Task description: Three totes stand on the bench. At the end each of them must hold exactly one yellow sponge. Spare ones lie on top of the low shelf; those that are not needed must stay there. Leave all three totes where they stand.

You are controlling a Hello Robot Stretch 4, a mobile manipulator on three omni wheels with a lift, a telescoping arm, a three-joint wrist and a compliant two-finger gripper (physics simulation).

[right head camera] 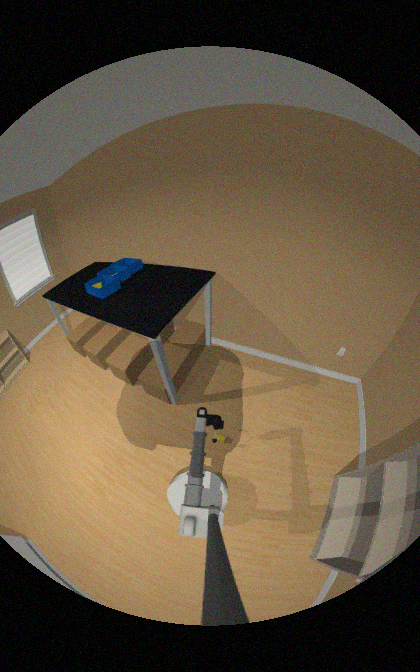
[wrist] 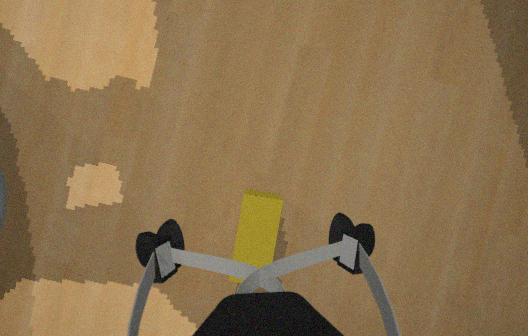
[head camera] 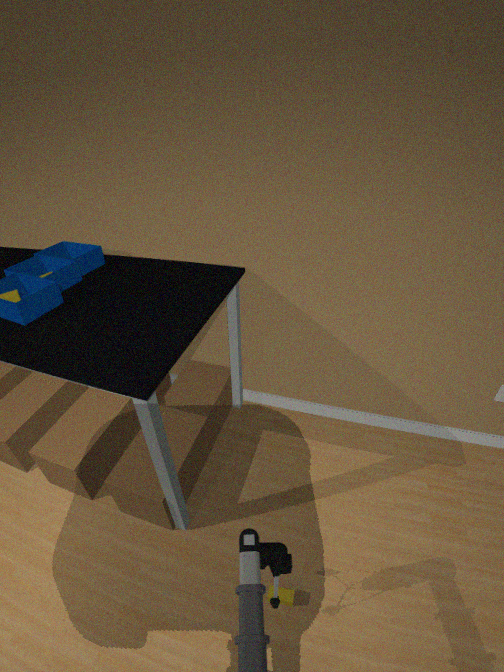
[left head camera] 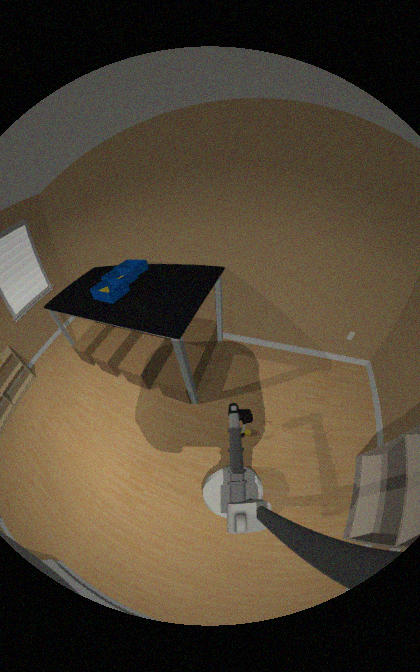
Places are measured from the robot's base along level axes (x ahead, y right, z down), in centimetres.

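Pixels of known places: gripper, fingertip midpoint: (wrist: 256,235) (left head camera: 241,427).
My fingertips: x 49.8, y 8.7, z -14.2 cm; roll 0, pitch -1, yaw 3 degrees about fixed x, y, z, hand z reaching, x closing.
Observation:
For each thing: its middle in the pictures, then the offset to it from my fingertips. "*": a spot on its surface instead. Level surfaces: height alone.
- yellow sponge at the middle of its body: (wrist: 255,234) (head camera: 280,595) (right head camera: 218,437) (left head camera: 243,431) dz +13.8, dx -0.3, dy +3.1 cm
- black bench at its surface level: dz -74.5 cm
- middle tote at a spot on its surface: (head camera: 67,281) * dz -77.6, dx +97.0, dy -89.7 cm
- far tote at the middle of its body: (head camera: 69,258) (left head camera: 130,267) (right head camera: 125,265) dz -79.5, dx +121.8, dy -99.3 cm
- bench leg at a spot on its surface: (head camera: 162,461) * dz -38.4, dx +29.4, dy -38.4 cm
- grey shelf-like unit at a spot on its surface: (right head camera: 340,520) * dz +6.9, dx -88.8, dy +104.7 cm
A yellow sponge (head camera: 286,596) (left head camera: 248,432) (right head camera: 220,438) (wrist: 260,225) lies on the floor. My gripper (head camera: 275,602) (left head camera: 243,434) (right head camera: 215,440) (wrist: 256,235) is partly open above it; in the wrist view the sponge shows between the spread fingertips, apart from both. Three blue totes stand in a row on the black bench (head camera: 135,325) (left head camera: 165,305) (right head camera: 150,305). Yellow shows inside the near tote (head camera: 40,308) (left head camera: 116,296) (right head camera: 106,291) and the middle tote (head camera: 67,281). No yellow shows in the far tote (head camera: 89,264); its bottom is partly hidden. I cannot make out spare sponges on a shelf.
Brown box-like blocks (head camera: 59,450) lie under the bench. A bench leg (head camera: 162,461) stands ahead, left of my arm. A grey shelf-like unit (left head camera: 370,492) (right head camera: 340,520) is at the right. A pale wooden unit shows at the left edge in both side head views.

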